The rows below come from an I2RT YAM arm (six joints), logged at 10 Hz.
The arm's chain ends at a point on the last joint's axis. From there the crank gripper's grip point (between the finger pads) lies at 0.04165 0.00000 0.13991 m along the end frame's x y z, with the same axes.
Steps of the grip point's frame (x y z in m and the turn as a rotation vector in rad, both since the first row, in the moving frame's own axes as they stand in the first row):
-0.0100, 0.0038, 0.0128, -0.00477, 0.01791, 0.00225
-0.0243, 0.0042, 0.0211, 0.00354, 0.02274, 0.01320
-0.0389, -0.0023, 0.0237, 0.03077, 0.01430, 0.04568
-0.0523, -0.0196, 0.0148, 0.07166, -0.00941, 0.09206
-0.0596, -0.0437, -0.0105, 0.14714, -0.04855, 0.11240
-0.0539, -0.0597, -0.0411, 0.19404, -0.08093, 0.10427
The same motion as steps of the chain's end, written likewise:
-0.0125, 0.0030, 0.0136, -0.00477, 0.01791, 0.00225
-0.0275, 0.0041, 0.0221, 0.00354, 0.02274, 0.01320
-0.0410, 0.0000, 0.0243, 0.03077, 0.01430, 0.04568
-0.0513, -0.0133, 0.0146, 0.07166, -0.00941, 0.09206
-0.0537, -0.0274, -0.0112, 0.14714, -0.04855, 0.11240
-0.0437, -0.0362, -0.0418, 0.19404, -0.08093, 0.10427

